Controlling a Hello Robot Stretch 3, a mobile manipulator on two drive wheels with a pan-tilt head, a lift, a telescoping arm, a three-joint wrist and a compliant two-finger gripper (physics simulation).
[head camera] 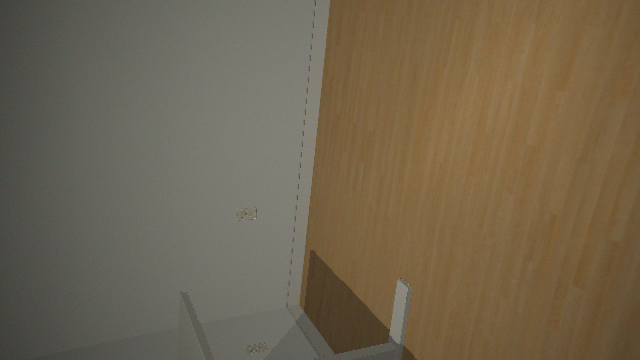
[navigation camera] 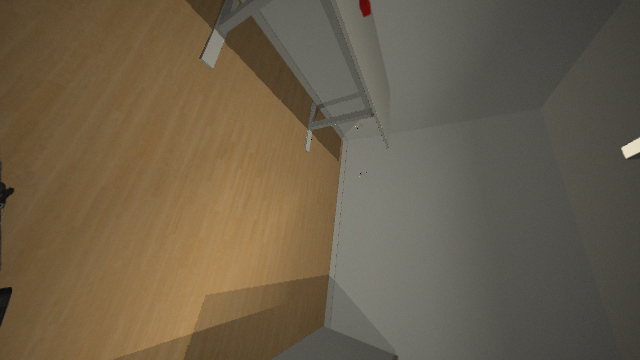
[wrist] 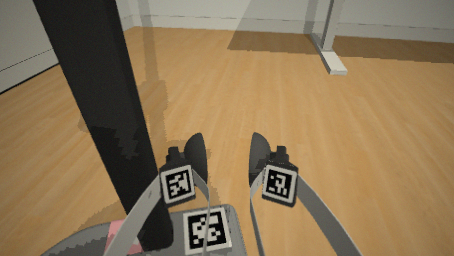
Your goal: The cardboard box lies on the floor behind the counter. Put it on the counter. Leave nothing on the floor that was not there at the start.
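Places are measured from the robot's base along level axes (x ahead, y left, z up), in millimetres.
Pixels of known places: gripper, between the fingertips: [wrist: 227, 151].
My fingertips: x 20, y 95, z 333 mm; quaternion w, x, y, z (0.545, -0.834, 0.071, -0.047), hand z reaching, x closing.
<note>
Behind a point stands the place of what it marks.
My gripper [wrist: 227, 151] @(z 333, x 20, y 95 mm) is open, with nothing between its fingertips, and hangs above the robot's base and the wooden floor. The cardboard box does not show in the head, navigation or wrist view. I cannot make out the counter for certain. A grey block [navigation camera: 330, 347] @(z 305, x 1766, y -1655 mm) stands against the wall at the bottom edge of the navigation view; what it belongs to is cut off.
A white table [navigation camera: 369, 60] @(z 950, x 1324, y 909 mm) stands along a wall, with a red object [navigation camera: 365, 7] @(z 980, x 1151, y 1126 mm) on it. Its foot [head camera: 400, 310] [wrist: 334, 64] rests on the wooden floor [head camera: 475, 150] @(z 0, x 1445, y -75 mm) [navigation camera: 200, 175] @(z 0, x 677, y 143 mm) [wrist: 380, 150] @(z 0, x 542, y 367 mm). The black mast [wrist: 95, 90] @(z 385, x -68, y 116 mm) rises left of the gripper. Wall sockets [head camera: 246, 214] @(z 401, x 2908, y 184 mm) show.
</note>
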